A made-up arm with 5 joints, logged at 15 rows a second.
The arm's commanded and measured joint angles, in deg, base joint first. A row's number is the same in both.
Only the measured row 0 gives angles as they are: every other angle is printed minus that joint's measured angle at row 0.
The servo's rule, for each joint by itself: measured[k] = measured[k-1] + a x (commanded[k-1-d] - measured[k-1]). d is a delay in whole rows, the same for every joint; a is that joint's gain. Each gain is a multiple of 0.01, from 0.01 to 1. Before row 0 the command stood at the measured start. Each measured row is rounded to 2 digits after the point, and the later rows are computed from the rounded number. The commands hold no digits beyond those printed.
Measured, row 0:
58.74 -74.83 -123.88 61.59 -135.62
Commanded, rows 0 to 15:
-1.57 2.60 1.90 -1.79 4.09
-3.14 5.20 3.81 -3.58 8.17
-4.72 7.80 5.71 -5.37 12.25
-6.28 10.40 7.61 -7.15 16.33
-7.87 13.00 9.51 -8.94 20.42
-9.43 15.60 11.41 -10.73 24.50
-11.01 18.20 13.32 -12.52 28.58
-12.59 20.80 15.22 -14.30 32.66
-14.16 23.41 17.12 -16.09 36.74
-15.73 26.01 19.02 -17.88 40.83
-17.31 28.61 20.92 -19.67 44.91
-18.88 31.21 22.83 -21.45 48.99
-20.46 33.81 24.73 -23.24 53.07
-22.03 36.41 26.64 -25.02 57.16
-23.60 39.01 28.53 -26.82 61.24
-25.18 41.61 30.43 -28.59 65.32
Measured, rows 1 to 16:
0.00 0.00 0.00 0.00 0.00
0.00 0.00 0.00 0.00 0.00
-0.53 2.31 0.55 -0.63 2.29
-1.42 4.88 1.50 -1.66 5.58
-2.54 7.48 2.72 -2.96 9.32
-3.81 10.08 4.14 -4.43 13.25
-5.19 12.68 5.70 -6.01 17.27
-6.63 15.28 7.36 -7.66 21.32
-8.12 17.88 9.09 -9.36 25.39
-9.64 20.48 10.87 -11.09 29.46
-11.18 23.09 12.68 -12.84 33.54
-12.73 25.69 14.52 -14.60 37.62
-14.29 28.29 16.38 -16.37 41.70
-15.85 30.89 18.25 -18.15 45.78
-17.42 33.49 20.13 -19.93 49.86
-18.99 36.09 22.02 -21.71 53.95
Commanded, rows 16 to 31:
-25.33 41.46 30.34 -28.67 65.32
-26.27 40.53 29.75 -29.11 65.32
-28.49 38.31 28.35 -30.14 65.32
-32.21 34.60 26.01 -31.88 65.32
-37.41 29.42 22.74 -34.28 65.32
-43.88 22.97 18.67 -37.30 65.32
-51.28 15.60 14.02 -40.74 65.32
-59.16 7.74 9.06 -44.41 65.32
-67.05 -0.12 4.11 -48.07 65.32
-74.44 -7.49 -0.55 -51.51 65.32
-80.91 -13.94 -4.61 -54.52 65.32
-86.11 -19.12 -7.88 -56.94 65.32
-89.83 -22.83 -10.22 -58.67 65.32
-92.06 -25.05 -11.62 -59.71 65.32
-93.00 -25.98 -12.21 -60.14 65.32
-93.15 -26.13 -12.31 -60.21 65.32
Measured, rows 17 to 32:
-20.56 38.69 23.91 -23.50 58.03
-22.13 41.29 25.80 -25.28 62.11
-23.22 41.44 27.12 -26.47 63.91
-24.26 40.63 27.88 -27.39 64.70
-25.70 38.57 28.02 -28.35 65.05
-27.91 35.04 27.44 -29.59 65.20
-31.14 30.04 26.08 -31.23 65.27
-35.47 23.75 23.93 -33.35 65.30
-40.85 16.50 21.06 -35.94 65.31
-47.08 8.70 17.58 -38.90 65.32
-53.87 0.85 13.67 -42.11 65.32
-60.86 -6.57 9.55 -45.40 65.32
-67.68 -13.13 5.44 -48.59 65.32
-73.95 -18.46 1.58 -51.51 65.32
-79.35 -22.35 -1.84 -54.02 65.32
-83.67 -24.75 -4.68 -56.01 65.32

